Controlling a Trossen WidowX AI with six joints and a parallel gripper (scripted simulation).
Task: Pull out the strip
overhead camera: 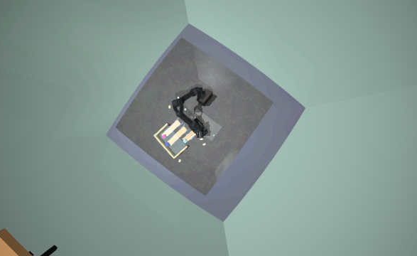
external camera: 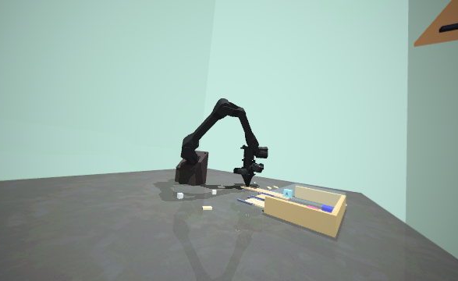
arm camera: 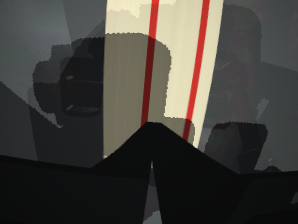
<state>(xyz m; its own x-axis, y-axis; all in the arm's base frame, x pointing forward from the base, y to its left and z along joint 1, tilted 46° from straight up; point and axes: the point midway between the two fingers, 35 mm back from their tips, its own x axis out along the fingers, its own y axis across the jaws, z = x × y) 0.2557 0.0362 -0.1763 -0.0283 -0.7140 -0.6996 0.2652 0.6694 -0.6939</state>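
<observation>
My gripper tip is now 220 mm short of the grid-patterned strip and 150 mm to the left of it.
</observation>
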